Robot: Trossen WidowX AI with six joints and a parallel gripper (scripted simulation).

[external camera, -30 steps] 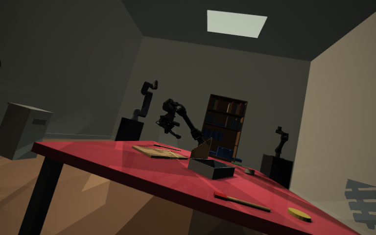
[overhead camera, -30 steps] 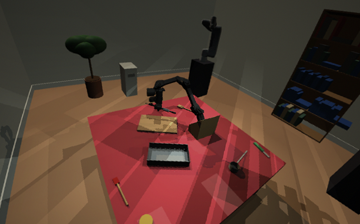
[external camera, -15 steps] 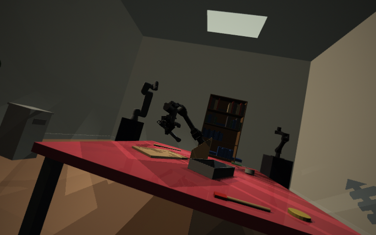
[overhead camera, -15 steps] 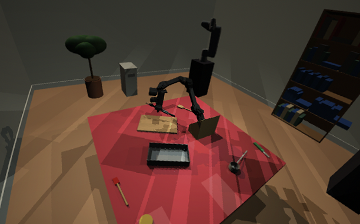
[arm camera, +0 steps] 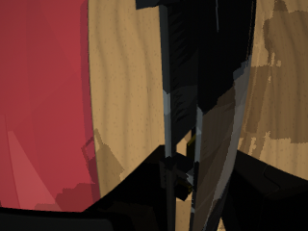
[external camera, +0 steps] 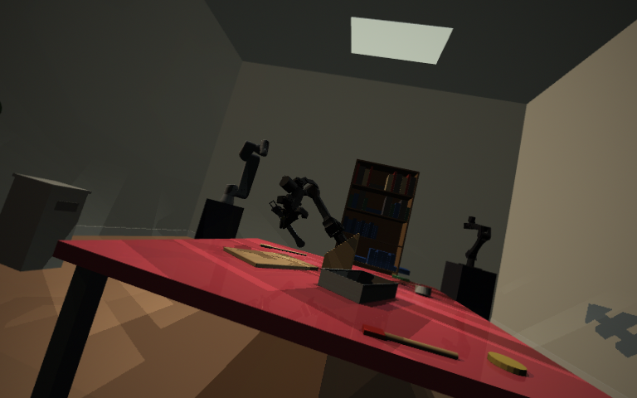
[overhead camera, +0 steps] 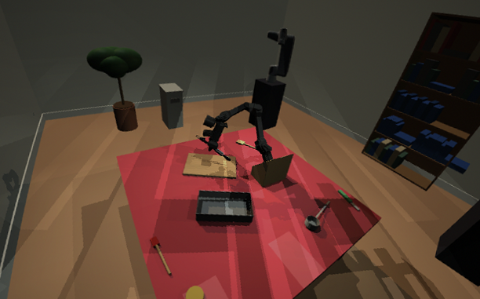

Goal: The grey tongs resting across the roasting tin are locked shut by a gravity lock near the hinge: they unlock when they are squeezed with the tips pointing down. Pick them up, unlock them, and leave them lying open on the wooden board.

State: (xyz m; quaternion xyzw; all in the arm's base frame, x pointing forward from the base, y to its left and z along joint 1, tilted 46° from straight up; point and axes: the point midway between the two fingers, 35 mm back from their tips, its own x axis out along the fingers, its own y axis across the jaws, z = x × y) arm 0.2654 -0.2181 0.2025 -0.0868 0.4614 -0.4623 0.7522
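The wooden board is 14 cm below my gripper tip and 3 cm behind it. Also, from my gripper tip: red-headed spatula: 53 cm ahead, 39 cm to the left, 14 cm below; then roasting tin: 36 cm to the left, 13 cm ahead, 12 cm below.
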